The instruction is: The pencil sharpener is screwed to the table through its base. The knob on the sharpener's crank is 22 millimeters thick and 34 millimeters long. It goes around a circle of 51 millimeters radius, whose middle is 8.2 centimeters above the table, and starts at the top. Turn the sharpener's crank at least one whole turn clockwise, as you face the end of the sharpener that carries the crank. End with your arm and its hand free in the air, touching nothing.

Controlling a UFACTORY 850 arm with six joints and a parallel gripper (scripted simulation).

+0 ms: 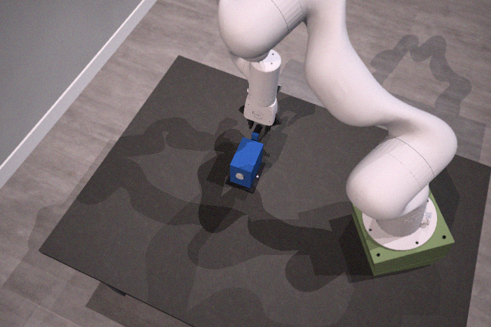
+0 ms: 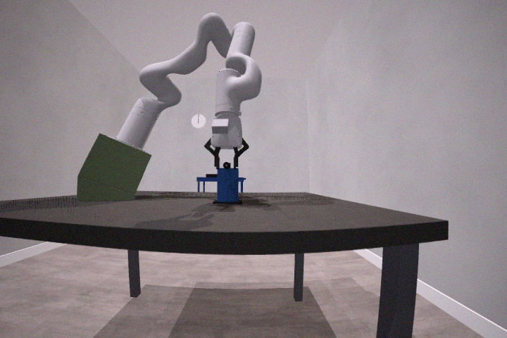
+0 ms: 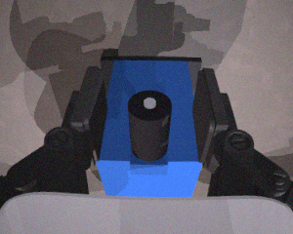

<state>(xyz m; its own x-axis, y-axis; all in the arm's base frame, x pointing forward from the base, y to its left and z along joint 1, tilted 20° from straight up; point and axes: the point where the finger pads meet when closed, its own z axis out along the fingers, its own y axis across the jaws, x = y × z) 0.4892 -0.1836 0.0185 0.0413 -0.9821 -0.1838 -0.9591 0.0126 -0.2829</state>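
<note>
Right now the black knob is 2 cm to the left of my hand and 1 cm below it. From my hand the other things lie so: crank 2 cm to the left, 1 cm below.
</note>
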